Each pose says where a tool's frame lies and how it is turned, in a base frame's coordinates. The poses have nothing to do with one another.
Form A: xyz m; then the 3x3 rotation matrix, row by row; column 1 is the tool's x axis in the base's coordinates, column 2 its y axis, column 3 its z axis. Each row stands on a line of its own.
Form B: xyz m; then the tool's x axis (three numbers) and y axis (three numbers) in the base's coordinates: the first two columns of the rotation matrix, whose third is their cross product. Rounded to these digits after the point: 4 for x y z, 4 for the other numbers.
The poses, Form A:
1:
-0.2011 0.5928 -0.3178
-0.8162 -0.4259 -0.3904
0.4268 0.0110 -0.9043
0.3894 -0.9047 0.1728
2:
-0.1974 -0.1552 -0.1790
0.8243 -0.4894 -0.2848
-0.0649 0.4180 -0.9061
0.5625 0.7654 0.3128
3:
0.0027 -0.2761 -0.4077
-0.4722 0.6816 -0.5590
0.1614 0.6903 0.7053
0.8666 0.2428 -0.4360
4:
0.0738 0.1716 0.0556
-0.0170 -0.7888 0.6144
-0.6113 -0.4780 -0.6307
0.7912 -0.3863 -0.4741
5:
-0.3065 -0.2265 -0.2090
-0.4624 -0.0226 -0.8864
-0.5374 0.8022 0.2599
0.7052 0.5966 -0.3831
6:
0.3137 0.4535 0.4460
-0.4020 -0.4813 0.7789
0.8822 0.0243 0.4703
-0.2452 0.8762 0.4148
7:
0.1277 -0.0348 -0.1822
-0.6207 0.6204 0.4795
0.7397 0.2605 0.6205
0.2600 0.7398 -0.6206
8:
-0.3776 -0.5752 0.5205
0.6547 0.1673 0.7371
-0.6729 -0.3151 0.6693
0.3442 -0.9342 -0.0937
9:
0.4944 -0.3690 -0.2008
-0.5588 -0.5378 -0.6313
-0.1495 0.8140 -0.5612
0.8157 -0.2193 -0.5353
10:
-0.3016 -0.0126 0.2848
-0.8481 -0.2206 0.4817
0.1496 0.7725 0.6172
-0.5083 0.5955 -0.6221
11:
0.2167 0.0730 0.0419
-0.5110 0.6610 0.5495
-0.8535 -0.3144 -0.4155
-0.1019 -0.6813 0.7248
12:
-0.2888 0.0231 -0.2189
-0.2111 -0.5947 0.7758
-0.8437 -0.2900 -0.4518
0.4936 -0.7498 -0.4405
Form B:
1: -0.2011 0.5928 -0.3178 -0.8162 0.4268 0.3894 -0.4259 0.0110 -0.9047
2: -0.1974 -0.1552 -0.1790 0.8243 -0.0649 0.5625 -0.4894 0.4180 0.7654
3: 0.0027 -0.2761 -0.4077 -0.4722 0.1614 0.8666 0.6816 0.6903 0.2428
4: 0.0738 0.1716 0.0556 -0.0170 -0.6113 0.7912 -0.7888 -0.4780 -0.3863
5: -0.3065 -0.2265 -0.2090 -0.4624 -0.5374 0.7052 -0.0226 0.8022 0.5966
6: 0.3137 0.4535 0.4460 -0.4020 0.8822 -0.2452 -0.4813 0.0243 0.8762
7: 0.1277 -0.0348 -0.1822 -0.6207 0.7397 0.2600 0.6204 0.2605 0.7398
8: -0.3776 -0.5752 0.5205 0.6547 -0.6729 0.3442 0.1673 -0.3151 -0.9342
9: 0.4944 -0.3690 -0.2008 -0.5588 -0.1495 0.8157 -0.5378 0.8140 -0.2193
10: -0.3016 -0.0126 0.2848 -0.8481 0.1496 -0.5083 -0.2206 0.7725 0.5955
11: 0.2167 0.0730 0.0419 -0.5110 -0.8535 -0.1019 0.6610 -0.3144 -0.6813
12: -0.2888 0.0231 -0.2189 -0.2111 -0.8437 0.4936 -0.5947 -0.2900 -0.7498
